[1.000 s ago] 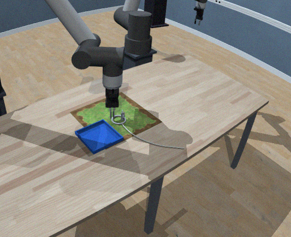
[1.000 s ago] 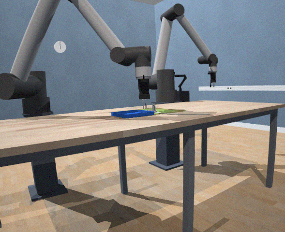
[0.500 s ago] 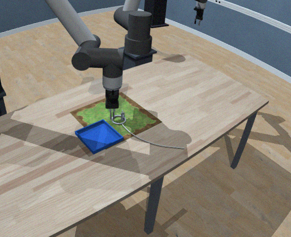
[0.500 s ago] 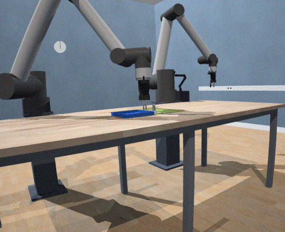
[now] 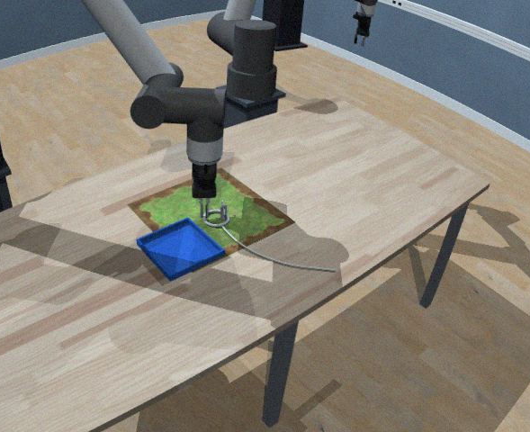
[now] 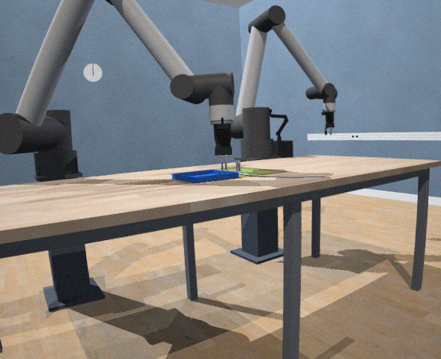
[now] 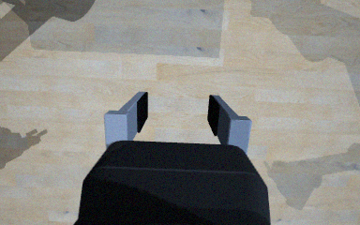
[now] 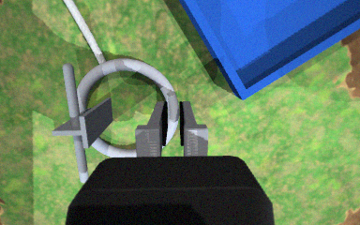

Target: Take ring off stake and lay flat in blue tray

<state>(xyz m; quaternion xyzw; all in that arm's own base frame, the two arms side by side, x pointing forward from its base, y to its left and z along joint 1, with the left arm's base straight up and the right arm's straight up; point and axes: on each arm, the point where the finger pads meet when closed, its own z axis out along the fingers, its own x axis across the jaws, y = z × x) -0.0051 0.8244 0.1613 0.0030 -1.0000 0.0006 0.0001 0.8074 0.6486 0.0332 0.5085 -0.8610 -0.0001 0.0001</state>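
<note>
My right gripper is now 2 cm short of the grey ring, 3 cm to the right of it and 3 cm above it. The rest, counted from my right hand: mat: 2 cm behind, 3 cm to the left, 5 cm below; then grey stake: 3 cm ahead, 5 cm to the left; then blue tray: 9 cm ahead, 14 cm to the right, 2 cm below.
</note>
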